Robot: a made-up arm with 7 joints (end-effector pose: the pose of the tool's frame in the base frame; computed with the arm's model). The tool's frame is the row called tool.
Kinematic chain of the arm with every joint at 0, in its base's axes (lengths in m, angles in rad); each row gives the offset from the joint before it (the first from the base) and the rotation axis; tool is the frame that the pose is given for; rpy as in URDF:
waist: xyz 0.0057 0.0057 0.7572 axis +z
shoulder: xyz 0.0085 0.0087 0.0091 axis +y
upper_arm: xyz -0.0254 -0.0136 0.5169 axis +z
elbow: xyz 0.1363 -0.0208 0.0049 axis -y
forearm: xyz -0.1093 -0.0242 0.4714 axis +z
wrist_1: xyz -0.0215 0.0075 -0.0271 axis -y
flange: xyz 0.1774 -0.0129 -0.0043 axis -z
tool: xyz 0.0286 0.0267 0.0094 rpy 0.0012 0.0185 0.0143
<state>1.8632 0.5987 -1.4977 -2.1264 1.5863 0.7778 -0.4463</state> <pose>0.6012 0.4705 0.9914 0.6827 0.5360 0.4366 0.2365</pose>
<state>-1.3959 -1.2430 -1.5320 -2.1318 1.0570 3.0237 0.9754</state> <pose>-0.7297 0.3889 0.6687 0.6841 -0.3194 0.6143 0.2292</pose>
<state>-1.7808 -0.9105 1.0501 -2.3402 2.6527 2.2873 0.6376</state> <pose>0.3674 -0.2409 1.0889 0.1127 0.6822 -0.3336 -0.6408</pose>
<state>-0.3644 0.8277 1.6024 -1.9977 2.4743 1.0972 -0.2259</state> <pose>0.5661 0.6194 1.0711 0.1458 -0.8068 -0.5726 -0.0006</pose>
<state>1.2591 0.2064 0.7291 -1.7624 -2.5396 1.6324 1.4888</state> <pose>-0.2920 0.7956 1.1316 0.3051 0.1103 -0.9035 0.2802</pose>
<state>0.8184 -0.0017 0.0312 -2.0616 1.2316 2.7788 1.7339</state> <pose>0.6205 0.3120 1.1750 0.5075 0.3902 0.2895 -0.7116</pose>
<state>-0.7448 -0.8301 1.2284 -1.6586 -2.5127 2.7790 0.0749</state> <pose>0.2791 0.5988 1.1286 0.1683 0.8520 0.2044 -0.4517</pose>
